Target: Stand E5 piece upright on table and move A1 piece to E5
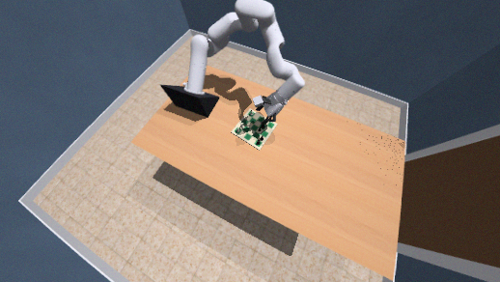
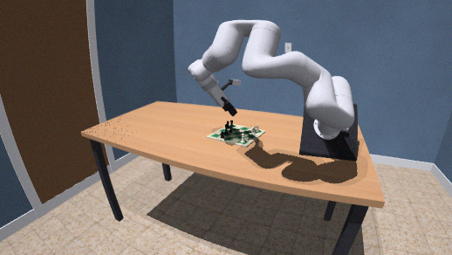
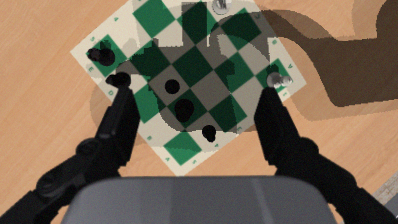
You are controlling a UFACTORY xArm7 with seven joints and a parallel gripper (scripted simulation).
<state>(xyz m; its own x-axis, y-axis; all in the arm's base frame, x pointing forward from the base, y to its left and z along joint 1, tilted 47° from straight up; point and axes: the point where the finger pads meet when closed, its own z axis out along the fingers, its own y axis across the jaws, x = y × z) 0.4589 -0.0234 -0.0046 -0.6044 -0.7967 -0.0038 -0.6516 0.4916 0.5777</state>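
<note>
My gripper is now 4 cm short of the black chess piece, 8 cm to the left of it and 11 cm above it. Also, from my hand: chessboard: 3 cm behind, 2 cm to the right, 12 cm below; white chess piece: 8 cm behind, 7 cm to the left, 10 cm below; white piece: 10 cm behind, 4 cm to the right, 11 cm below.
</note>
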